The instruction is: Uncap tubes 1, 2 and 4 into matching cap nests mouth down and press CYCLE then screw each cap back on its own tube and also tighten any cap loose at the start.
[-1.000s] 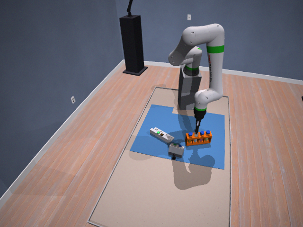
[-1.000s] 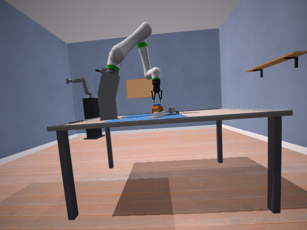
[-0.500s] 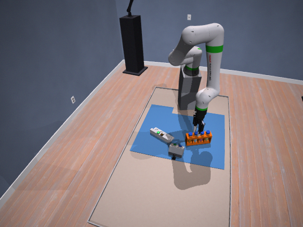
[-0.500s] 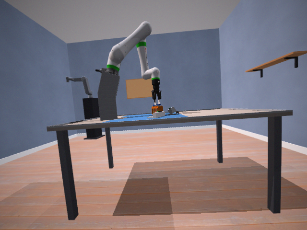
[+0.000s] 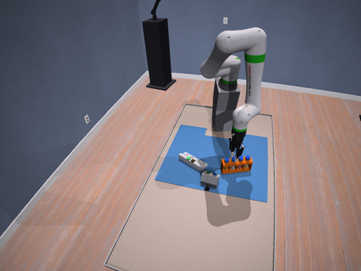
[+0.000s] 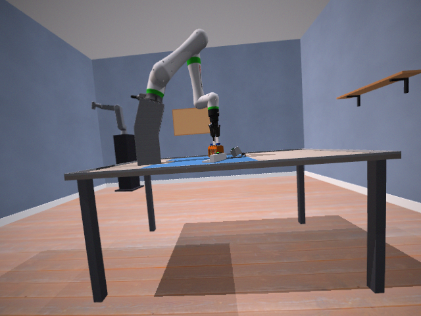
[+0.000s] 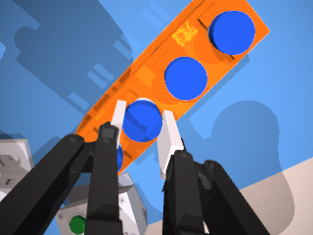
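The green key lies 150 mm ahead of my hand, 140 mm to the right of it and 70 mm below it. Round my hand: small sloping desk (160 mm ahead, 110 mm to the right, 90 mm below); blue key (140 mm ahead, 90 mm to the right, 70 mm below).
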